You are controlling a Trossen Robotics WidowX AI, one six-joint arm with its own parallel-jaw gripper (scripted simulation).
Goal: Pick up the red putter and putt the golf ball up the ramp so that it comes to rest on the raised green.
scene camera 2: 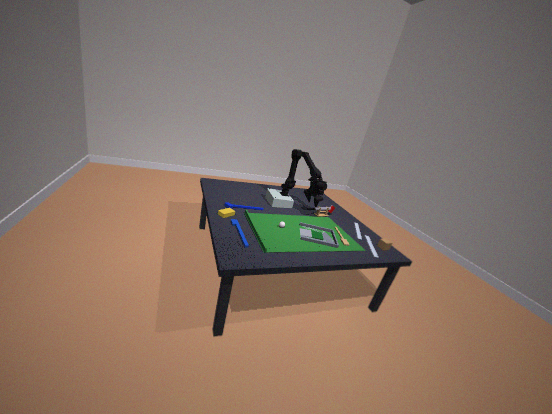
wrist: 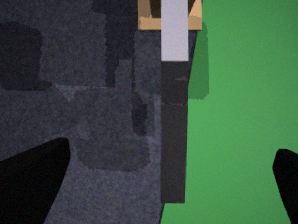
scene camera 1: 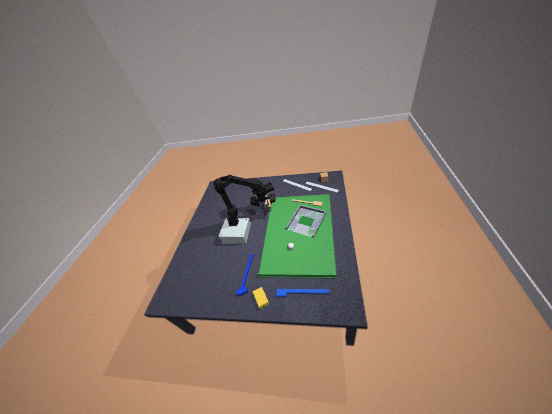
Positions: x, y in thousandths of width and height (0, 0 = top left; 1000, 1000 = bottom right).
Scene:
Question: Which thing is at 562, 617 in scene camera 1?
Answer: A green mat.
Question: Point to a green mat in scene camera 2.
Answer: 521, 579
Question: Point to a green mat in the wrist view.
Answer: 790, 404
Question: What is the gripper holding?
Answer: Nothing.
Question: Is the gripper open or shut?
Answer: Open.

